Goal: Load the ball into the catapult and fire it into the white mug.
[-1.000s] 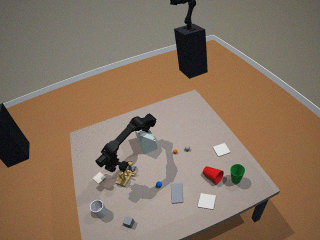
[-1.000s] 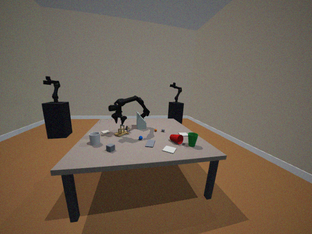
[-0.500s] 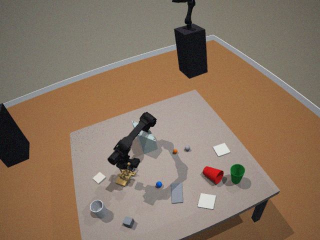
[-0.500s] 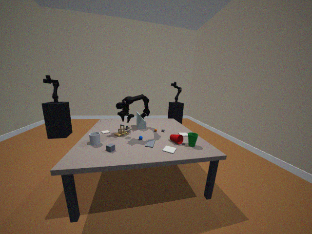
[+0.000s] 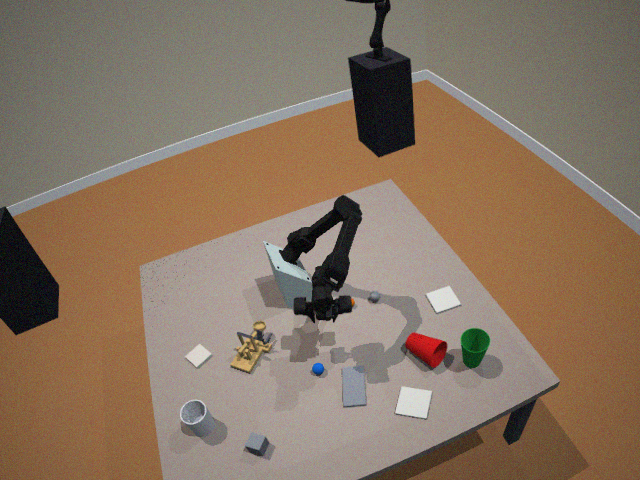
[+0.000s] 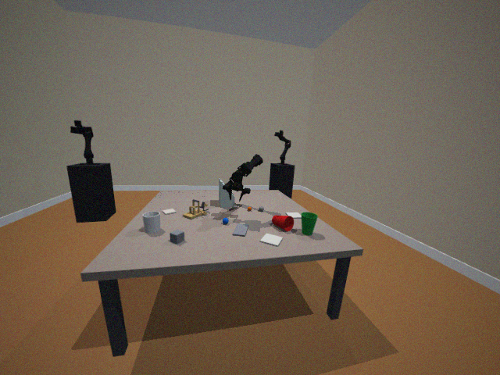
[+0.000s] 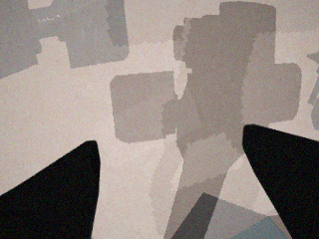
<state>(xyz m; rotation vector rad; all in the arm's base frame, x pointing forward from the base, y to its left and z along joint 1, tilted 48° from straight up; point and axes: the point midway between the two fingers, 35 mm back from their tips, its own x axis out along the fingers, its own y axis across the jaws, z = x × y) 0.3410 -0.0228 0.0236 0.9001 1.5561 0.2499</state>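
Right now my gripper tip is 12 cm past the orange ball, 15 cm to the right of it and 11 cm above it. Round my gripper tip: grey slab 20 cm ahead, 12 cm below; then blue ball 9 cm ahead, 8 cm to the right, 10 cm below; then wooden catapult 11 cm behind, 23 cm to the right, 7 cm below.
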